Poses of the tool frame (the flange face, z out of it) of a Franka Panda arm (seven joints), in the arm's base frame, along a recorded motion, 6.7 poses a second.
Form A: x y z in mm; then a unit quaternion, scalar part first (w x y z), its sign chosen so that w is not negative.
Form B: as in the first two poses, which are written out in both.
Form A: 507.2 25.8 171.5 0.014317 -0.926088 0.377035 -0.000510
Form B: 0.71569 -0.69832 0.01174 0.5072; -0.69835 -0.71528 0.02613 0.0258; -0.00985 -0.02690 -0.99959 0.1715; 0 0 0 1
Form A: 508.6 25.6 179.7 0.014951 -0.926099 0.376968 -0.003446
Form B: 0.71577 -0.69812 0.01765 0.5086; -0.69832 -0.71534 0.02509 0.0256; -0.00489 -0.03029 -0.99953 0.1797; 0 0 0 1
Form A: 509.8 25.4 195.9 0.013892 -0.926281 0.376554 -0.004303
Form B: 0.71638 -0.69747 0.01843 0.5098; -0.69771 -0.71603 0.02250 0.0254; -0.00249 -0.02898 -0.99958 0.1959; 0 0 0 1
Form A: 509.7 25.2 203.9 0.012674 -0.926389 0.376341 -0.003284
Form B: 0.71671 -0.69719 0.01562 0.5097; -0.69736 -0.71641 0.02101 0.0252; -0.00345 -0.02595 -0.99966 0.2039; 0 0 0 1
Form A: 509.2 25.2 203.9 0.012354 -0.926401 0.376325 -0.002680
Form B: 0.71674 -0.69719 0.01426 0.5092; -0.69732 -0.71645 0.02087 0.0252; -0.00433 -0.02491 -0.99968 0.2039; 0 0 0 1
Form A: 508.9 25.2 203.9 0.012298 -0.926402 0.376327 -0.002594
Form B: 0.71674 -0.69720 0.01406 0.5089; -0.69732 -0.71645 0.02083 0.0252; -0.00445 -0.02474 -0.99968 0.2039; 0 0 0 1
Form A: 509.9 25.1 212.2 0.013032 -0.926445 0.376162 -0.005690
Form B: 0.71694 -0.69684 0.02035 0.5099; -0.69713 -0.71666 0.01987 0.0251; 0.00074 -0.02843 -0.99960 0.2122; 0 0 0 1
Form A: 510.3 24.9 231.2 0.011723 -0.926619 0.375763 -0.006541
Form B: 0.71752 -0.69622 0.02093 0.5103; -0.69653 -0.71733 0.01681 0.0249; 0.00331 -0.02664 -0.99964 0.2312; 0 0 0 1
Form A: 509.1 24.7 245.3 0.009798 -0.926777 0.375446 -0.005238
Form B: 0.71803 -0.69581 0.01707 0.5091; -0.69601 -0.71789 0.01423 0.0247; 0.00235 -0.02209 -0.99975 0.2453; 0 0 0 1
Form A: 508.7 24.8 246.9 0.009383 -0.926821 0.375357 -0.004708
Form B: 0.71817 -0.69569 0.01577 0.5087; -0.69587 -0.71804 0.01386 0.0248; 0.00168 -0.02093 -0.99978 0.2469; 0 0 0 1
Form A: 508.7 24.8 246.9 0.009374 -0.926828 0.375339 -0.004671
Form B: 0.71820 -0.69566 0.01570 0.5087; -0.69584 -0.71807 0.01387 0.0248; 0.00162 -0.02088 -0.99978 0.2469; 0 0 0 1
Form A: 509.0 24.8 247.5 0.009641 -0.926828 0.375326 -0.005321
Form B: 0.71820 -0.69562 0.01710 0.5090; -0.69583 -0.71808 0.01388 0.0248; 0.00263 -0.02187 -0.99976 0.2475; 0 0 0 1
